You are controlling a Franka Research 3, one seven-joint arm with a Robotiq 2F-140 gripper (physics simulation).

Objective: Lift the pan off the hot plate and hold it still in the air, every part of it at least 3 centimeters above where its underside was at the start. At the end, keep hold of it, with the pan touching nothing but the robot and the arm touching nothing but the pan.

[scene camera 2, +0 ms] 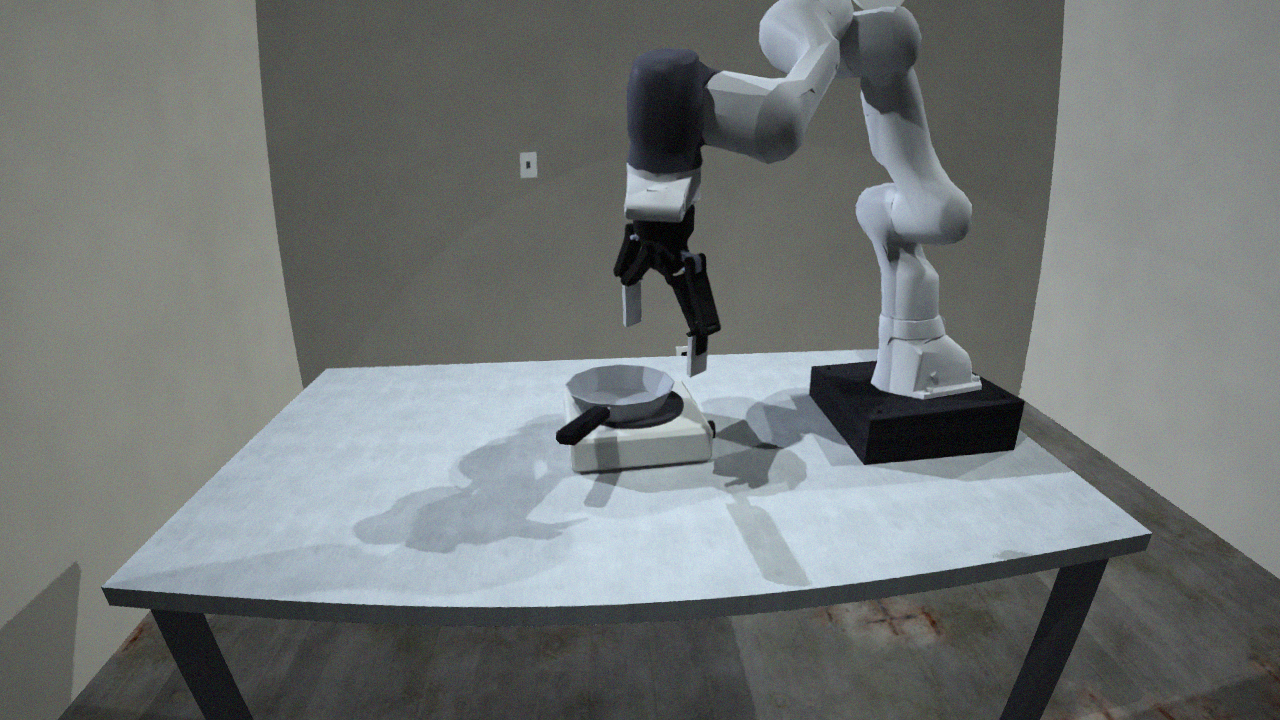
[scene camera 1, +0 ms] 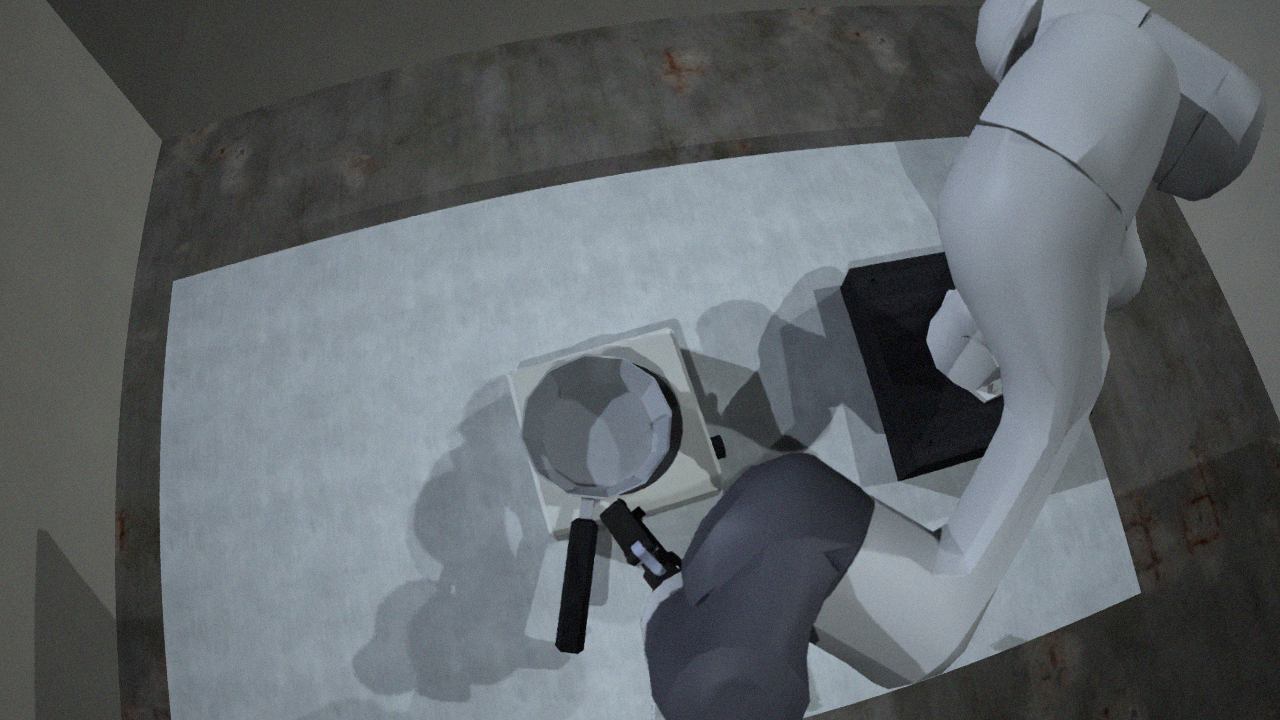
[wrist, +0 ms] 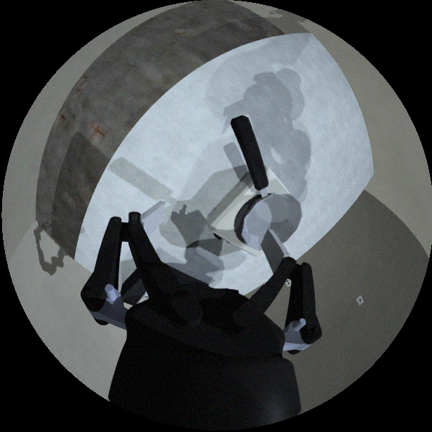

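Note:
A grey round pan (scene camera 1: 595, 429) (scene camera 2: 617, 394) (wrist: 277, 220) sits upright on the white hot plate (scene camera 1: 698, 467) (scene camera 2: 640, 452) (wrist: 229, 218), a little off the centre of its dark disc. Its black handle (scene camera 1: 576, 586) (scene camera 2: 581, 426) (wrist: 250, 152) sticks out past the plate's edge, toward the bottom in scene camera 1 and front-left in scene camera 2. My gripper (scene camera 2: 664, 338) (wrist: 215, 224) is open and empty, with the fingers wide apart. It hangs tilted above the pan's level, touching neither pan nor handle. In scene camera 1 the arm partly hides it, and a black finger shows just right of the handle.
A black block (scene camera 1: 886, 376) (scene camera 2: 939, 438) bears the arm's base on the right of the table (scene camera 1: 313, 358) (scene camera 2: 402, 573). A small black knob (scene camera 1: 717, 446) (scene camera 2: 712, 429) sticks out of the hot plate's right side. Walls stand around the table.

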